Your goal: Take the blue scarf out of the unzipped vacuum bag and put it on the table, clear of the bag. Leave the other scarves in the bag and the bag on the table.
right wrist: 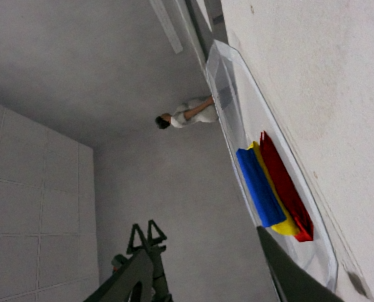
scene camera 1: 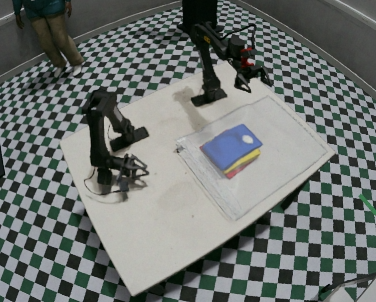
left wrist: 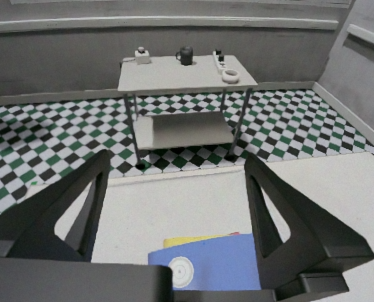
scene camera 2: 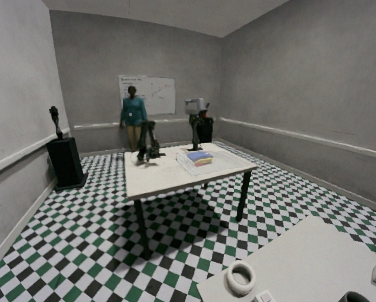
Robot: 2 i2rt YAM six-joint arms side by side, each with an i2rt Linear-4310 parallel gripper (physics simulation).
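The clear vacuum bag (scene camera 1: pixel 295 165) (scene camera 2: pixel 230 165) lies flat on the table (scene camera 1: pixel 145 265) (scene camera 2: pixel 150 184). In the right wrist view its open mouth gapes. Inside, the folded blue scarf (scene camera 1: pixel 225 147) (scene camera 2: pixel 199 155) (left wrist: pixel 220 265) (right wrist: pixel 260 187) is on top of the yellow scarf (scene camera 1: pixel 246 161) (left wrist: pixel 187 242) (right wrist: pixel 284 228) and the red scarf (scene camera 1: pixel 237 173) (right wrist: pixel 285 185). My right gripper (scene camera 1: pixel 144 171) (right wrist: pixel 200 246) is partly open and empty, low over the table, left of the bag's mouth in scene camera 1. My left gripper (scene camera 1: pixel 257 87) (left wrist: pixel 177 156) is wide open and empty, raised near the bag's upper edge.
A round white valve (scene camera 1: pixel 248 139) (left wrist: pixel 180 272) sits on the bag film over the blue scarf. A side table (left wrist: pixel 175 75) with a dark mug (left wrist: pixel 186 55) and a white ring (scene camera 2: pixel 241 278) (left wrist: pixel 230 76) stands apart. A person in teal (scene camera 2: pixel 133 111) stands behind the table.
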